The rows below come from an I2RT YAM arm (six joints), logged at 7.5 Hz.
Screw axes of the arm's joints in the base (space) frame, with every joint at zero. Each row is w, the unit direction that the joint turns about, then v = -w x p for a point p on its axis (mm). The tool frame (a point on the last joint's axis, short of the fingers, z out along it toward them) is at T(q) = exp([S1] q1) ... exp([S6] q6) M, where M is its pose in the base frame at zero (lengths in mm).
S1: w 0 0 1 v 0 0 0
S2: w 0 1 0 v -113.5 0 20
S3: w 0 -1 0 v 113.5 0 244
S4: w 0 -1 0 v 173.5 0 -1
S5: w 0 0 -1 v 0 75 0
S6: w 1 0 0 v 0 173.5 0
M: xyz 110.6 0 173.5 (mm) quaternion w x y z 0.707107 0 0.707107 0
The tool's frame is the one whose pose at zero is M.
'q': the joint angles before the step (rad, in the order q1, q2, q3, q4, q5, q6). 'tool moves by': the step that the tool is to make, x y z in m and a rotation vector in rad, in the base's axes. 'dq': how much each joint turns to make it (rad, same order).
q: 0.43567 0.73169 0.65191 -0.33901 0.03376 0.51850
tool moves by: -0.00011 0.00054 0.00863 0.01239 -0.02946 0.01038
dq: 0.00152 -0.00153 0.02141 0.00914 -0.00767 -0.00460
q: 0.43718 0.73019 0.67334 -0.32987 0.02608 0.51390
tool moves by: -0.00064 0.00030 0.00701 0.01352 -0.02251 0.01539
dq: -0.00002 -0.00307 0.01692 0.00618 -0.01534 -0.00309
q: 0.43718 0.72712 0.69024 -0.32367 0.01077 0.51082
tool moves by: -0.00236 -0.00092 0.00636 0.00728 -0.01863 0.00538
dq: 0.00001 -0.01071 0.01537 -0.00610 -0.00460 -0.00306
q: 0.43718 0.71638 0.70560 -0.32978 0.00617 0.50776
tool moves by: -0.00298 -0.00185 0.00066 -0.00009 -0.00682 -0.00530
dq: -0.00152 -0.01681 -0.00297 -0.00769 0.00455 -0.00154
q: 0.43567 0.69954 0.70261 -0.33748 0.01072 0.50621
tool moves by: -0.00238 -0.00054 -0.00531 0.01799 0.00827 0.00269
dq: 0.00148 -0.01690 -0.02453 0.00762 -0.00764 0.01831
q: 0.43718 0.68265 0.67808 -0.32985 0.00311 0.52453
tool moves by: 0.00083 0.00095 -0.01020 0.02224 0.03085 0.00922
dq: -0.00150 -0.00005 -0.03375 0.01535 -0.02128 0.02764
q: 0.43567 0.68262 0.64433 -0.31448 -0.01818 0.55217
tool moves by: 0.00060 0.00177 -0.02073 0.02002 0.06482 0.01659
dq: 0.00154 0.00308 -0.06280 0.01682 -0.03077 0.03681
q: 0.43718 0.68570 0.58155 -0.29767 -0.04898 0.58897
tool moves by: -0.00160 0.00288 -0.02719 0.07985 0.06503 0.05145
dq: 0.00149 -0.00768 -0.10275 0.07661 -0.08575 0.07189
